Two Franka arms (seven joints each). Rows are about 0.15 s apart.
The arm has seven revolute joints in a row. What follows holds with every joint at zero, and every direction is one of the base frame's.
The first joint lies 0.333 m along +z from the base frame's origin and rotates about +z.
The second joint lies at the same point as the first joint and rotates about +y.
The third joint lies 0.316 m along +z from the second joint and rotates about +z.
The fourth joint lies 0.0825 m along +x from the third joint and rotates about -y.
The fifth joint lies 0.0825 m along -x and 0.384 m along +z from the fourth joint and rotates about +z.
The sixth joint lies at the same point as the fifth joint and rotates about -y.
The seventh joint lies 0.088 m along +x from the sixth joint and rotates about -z.
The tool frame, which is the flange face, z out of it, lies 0.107 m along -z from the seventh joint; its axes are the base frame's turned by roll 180, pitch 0 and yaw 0 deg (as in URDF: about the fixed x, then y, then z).
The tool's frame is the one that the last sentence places.
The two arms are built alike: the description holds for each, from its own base.
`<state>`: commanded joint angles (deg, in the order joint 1, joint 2, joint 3, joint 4, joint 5, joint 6, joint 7); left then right.
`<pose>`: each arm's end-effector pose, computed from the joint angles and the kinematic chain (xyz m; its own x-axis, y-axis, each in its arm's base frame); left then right.
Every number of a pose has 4 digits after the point.
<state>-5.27 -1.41 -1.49 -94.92 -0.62 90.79 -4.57 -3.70 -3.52 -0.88 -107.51 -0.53 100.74 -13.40</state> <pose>0.5419 -0.0656 0.5987 0.9981 -0.0379 -0.0481 -0.0376 -0.9993 0.0063 0.5355 -0.0439 0.5289 0.9862 0.1552 -0.0570 0.1552 -0.9879 -0.0053</pose>
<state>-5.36 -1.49 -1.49 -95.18 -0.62 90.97 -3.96 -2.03 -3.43 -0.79 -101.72 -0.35 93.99 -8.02</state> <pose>0.5415 -0.0664 0.5976 0.9976 -0.0501 -0.0481 -0.0498 -0.9987 0.0068 0.5344 -0.0271 0.5663 0.9930 0.0913 -0.0750 0.0911 -0.9958 -0.0053</pose>
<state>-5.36 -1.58 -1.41 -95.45 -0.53 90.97 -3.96 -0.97 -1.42 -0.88 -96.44 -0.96 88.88 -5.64</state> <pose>0.5410 -0.0654 0.5962 0.9975 -0.0487 -0.0511 -0.0485 -0.9988 0.0050 0.5401 -0.0194 0.5837 0.9920 0.0660 -0.1080 0.0670 -0.9977 0.0057</pose>
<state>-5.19 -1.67 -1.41 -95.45 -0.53 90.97 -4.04 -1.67 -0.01 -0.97 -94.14 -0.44 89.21 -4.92</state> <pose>0.5408 -0.0637 0.5971 0.9978 -0.0443 -0.0495 -0.0441 -0.9990 0.0050 0.5493 -0.0262 0.5895 0.9955 0.0398 -0.0861 0.0400 -0.9992 0.0003</pose>
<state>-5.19 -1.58 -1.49 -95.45 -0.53 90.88 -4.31 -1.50 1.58 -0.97 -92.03 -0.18 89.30 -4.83</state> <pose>0.5409 -0.0645 0.5961 0.9978 -0.0410 -0.0527 -0.0408 -0.9992 0.0046 0.5588 -0.0243 0.5915 0.9963 0.0412 -0.0752 0.0411 -0.9991 -0.0027</pose>
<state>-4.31 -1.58 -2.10 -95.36 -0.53 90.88 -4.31 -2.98 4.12 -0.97 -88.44 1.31 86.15 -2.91</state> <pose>0.5413 -0.0621 0.5968 0.9980 -0.0363 -0.0511 -0.0361 -0.9993 0.0044 0.5666 -0.0362 0.5914 0.9938 -0.0163 -0.1104 -0.0194 -0.9994 -0.0273</pose>
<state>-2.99 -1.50 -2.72 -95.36 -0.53 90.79 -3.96 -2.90 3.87 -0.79 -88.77 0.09 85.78 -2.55</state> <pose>0.5422 -0.0555 0.5959 0.9981 -0.0302 -0.0540 -0.0300 -0.9995 0.0043 0.5645 -0.0360 0.5907 0.9927 -0.0194 -0.1193 -0.0203 -0.9998 -0.0060</pose>
